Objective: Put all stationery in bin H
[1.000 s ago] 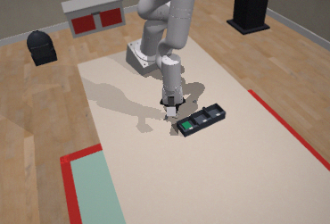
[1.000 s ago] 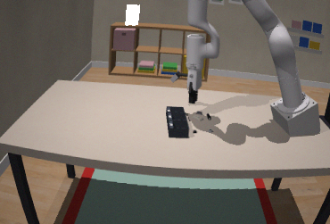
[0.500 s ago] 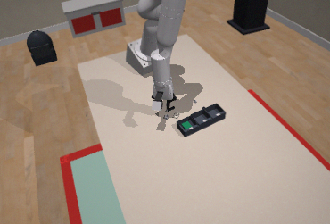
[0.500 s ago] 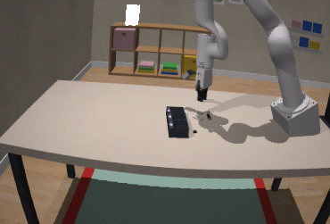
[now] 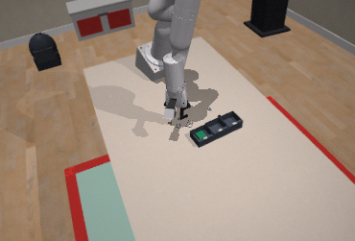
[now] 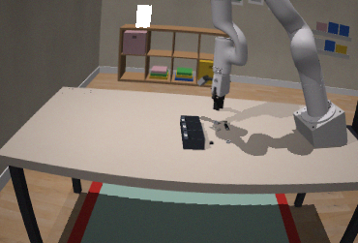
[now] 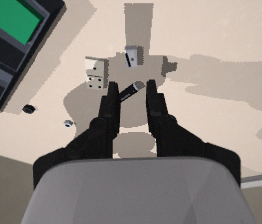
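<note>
My gripper is now 9 cm above the grey-white piece. Round my hand: white domino-like piece 6 cm to the left, 9 cm below; black stick 5 cm behind, 4 cm to the left, 9 cm below; green flat piece 11 cm ahead, 7 cm to the left, 8 cm below.
</note>
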